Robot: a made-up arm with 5 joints.
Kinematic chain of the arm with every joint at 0, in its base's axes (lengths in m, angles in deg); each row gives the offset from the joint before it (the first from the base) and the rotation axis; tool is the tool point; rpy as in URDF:
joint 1: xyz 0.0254 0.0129 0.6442 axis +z
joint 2: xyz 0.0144 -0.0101 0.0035 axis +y
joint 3: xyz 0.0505 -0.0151 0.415 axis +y
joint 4: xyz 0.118 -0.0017 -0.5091 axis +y
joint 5: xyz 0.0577 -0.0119 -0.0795 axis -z
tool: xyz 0.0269 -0.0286 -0.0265 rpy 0 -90 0
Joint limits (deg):
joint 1: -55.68..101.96
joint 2: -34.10..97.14
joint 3: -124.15..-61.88
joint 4: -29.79..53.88
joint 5: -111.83..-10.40
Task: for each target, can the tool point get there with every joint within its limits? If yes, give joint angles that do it. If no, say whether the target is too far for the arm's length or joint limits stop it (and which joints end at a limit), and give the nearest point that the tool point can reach.
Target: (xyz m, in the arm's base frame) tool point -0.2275 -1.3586 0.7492
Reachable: no: too far | nearest point 0.5324 -0.8399 0.7492 | short by 0.920 m
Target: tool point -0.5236 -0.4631 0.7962
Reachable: no: joint limits stop it (at a limit: joint 1, joint 2, joint 3, joint 4, joint 5) | nearest point 0.2306 -0.3978 1.1713 | short by 0.845 m
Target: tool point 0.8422 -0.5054 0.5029
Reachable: yes | joints -30.83 59.68 -101.39 -2.75 -65.07
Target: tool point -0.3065 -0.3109 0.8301
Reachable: no: joint limits stop it (at a limit: joint 1, joint 2, joint 3, joint 4, joint 5) | nearest point 0.2306 -0.3978 1.1713 | short by 0.642 m
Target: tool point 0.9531 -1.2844 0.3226
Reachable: no: too far | nearest point 0.6263 -0.8274 0.4382 | short by 0.574 m
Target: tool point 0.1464 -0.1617 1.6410
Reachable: yes | joints -42.94 -22.64 -115.91 24.57 -37.13
